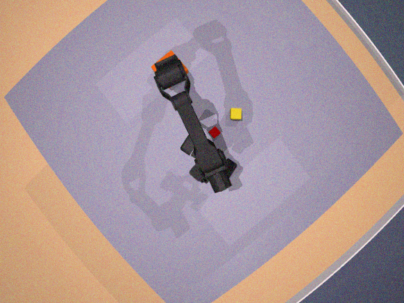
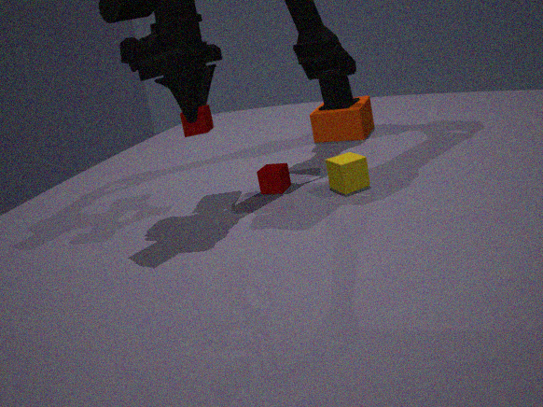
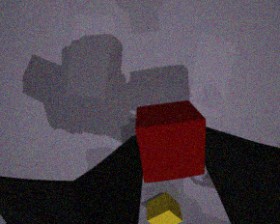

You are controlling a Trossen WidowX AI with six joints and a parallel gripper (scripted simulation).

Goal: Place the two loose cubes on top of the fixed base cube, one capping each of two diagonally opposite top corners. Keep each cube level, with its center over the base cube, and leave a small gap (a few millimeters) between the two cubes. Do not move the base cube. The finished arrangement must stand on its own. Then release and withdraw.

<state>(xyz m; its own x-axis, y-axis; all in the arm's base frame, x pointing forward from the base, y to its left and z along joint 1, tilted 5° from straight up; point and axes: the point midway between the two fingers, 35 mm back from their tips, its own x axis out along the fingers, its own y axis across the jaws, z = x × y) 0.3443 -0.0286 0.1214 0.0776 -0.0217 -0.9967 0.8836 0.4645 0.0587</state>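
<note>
Now: the yellow base cube 80 mm behind my gripper tip, 170 mm to the left of it and 100 mm below it.
</note>
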